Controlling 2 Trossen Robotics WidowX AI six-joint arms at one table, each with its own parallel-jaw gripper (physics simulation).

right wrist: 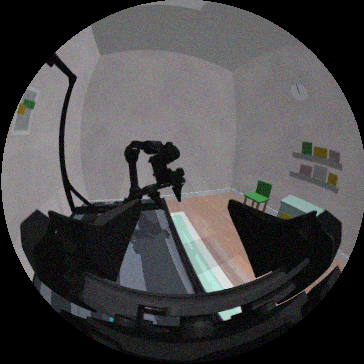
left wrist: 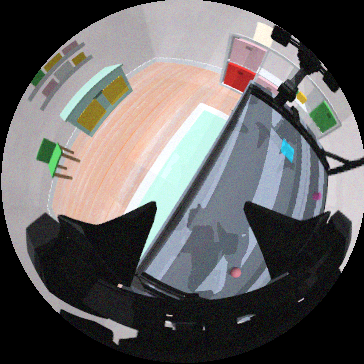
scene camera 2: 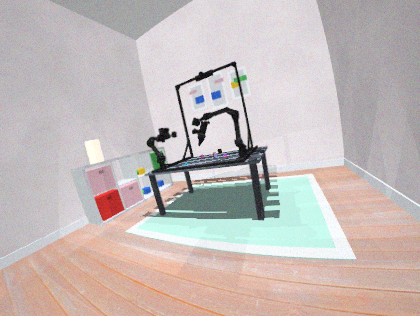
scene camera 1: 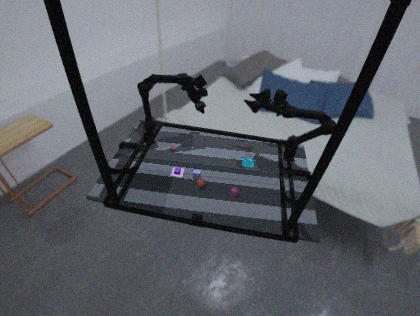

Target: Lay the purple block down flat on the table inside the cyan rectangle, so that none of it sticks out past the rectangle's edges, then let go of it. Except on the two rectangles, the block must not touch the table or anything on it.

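Frame: origin at the left arm's base, x ahead, y right, z down, level; metres.
Where they show: left gripper, fingertip midpoint: (right wrist: 171, 205) (left wrist: 201, 206) (scene camera 2: 199, 145) (scene camera 1: 201, 109); right gripper, fingertip midpoint: (right wrist: 185, 203) (scene camera 2: 172, 133) (scene camera 1: 246, 97); left arm's base, link origin: (scene camera 2: 243, 155) (scene camera 1: 149, 139); right arm's base, link origin: (left wrist: 277, 102) (scene camera 2: 162, 167) (scene camera 1: 288, 157).
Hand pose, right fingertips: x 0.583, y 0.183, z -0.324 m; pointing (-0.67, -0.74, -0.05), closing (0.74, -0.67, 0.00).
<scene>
Things, the pixels of their top centre, and the offset from my right fingertips. "spot": a spot on its surface instead.
- purple block, top centre: (scene camera 1: 177, 169) dx -0.477, dy +0.152, dz +0.324 m
- pale lilac rectangle, surface spot: (scene camera 1: 173, 175) spot: dx -0.507, dy +0.170, dz +0.344 m
- cyan rectangle, surface spot: (left wrist: 287, 150) (scene camera 1: 247, 162) (scene camera 2: 186, 164) spot: dx -0.039, dy +0.205, dz +0.342 m
- lavender cylinder, top centre: (scene camera 1: 196, 171) dx -0.382, dy +0.221, dz +0.302 m
- orange-red ball, top centre: (scene camera 1: 201, 179) dx -0.381, dy +0.292, dz +0.294 m
- magenta cylinder, top centre: (scene camera 1: 234, 189) (left wrist: 319, 195) dx -0.232, dy +0.408, dz +0.302 m
- small red ball, top centre: (left wrist: 237, 275) (scene camera 1: 173, 146) dx -0.448, dy -0.045, dz +0.310 m
The purple block (scene camera 1: 177, 171) is a small thing that sits on a pale lilac rectangle (scene camera 1: 173, 175), left of the table's middle in scene camera 1. The cyan rectangle (scene camera 1: 248, 162) (scene camera 2: 186, 164) (left wrist: 287, 150) lies toward the right in scene camera 1, with no block on it. My left gripper (scene camera 1: 202, 102) (scene camera 2: 201, 140) (left wrist: 201, 206) is open and empty, high above the table, up and behind the block. My right gripper (scene camera 1: 249, 99) is open and empty, high above the table behind the cyan rectangle. The block is not distinct in either wrist view.
A lavender cylinder (scene camera 1: 197, 174) stands right beside the lilac rectangle, with an orange-red ball (scene camera 1: 201, 183) close in front. A magenta cylinder (scene camera 1: 234, 191) (left wrist: 316, 196) stands nearer the front. A small red ball (scene camera 1: 173, 148) (left wrist: 235, 272) lies farther back. A black frame surrounds the table.
</scene>
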